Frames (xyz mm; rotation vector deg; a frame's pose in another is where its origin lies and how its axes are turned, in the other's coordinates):
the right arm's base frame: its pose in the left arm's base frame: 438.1 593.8 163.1 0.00 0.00 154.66
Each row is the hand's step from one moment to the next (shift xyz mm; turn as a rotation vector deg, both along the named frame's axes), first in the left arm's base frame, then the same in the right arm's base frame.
Working: the left arm's base frame: its pose in the right arm's base frame: 141.8 724.2 -163.1 0.00 0.00 -154.66

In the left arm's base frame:
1: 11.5 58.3 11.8 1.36 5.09 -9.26
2: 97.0 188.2 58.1 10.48 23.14 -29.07
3: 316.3 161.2 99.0 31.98 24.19 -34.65
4: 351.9 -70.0 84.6 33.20 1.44 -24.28
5: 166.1 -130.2 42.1 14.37 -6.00 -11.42
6: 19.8 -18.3 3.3 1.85 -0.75 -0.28
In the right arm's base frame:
1: 14.6 -57.6 11.8 0.95 -5.18 -9.26
2: -7.1 -211.6 58.1 0.43 -25.40 -29.07
3: -216.9 -281.1 99.0 -18.55 -35.55 -34.65
4: -348.0 -87.3 84.6 -29.39 -15.51 -24.28
5: -205.8 46.6 42.1 -15.56 -0.73 -11.42
6: -25.7 8.1 3.3 -1.99 -0.11 -0.28

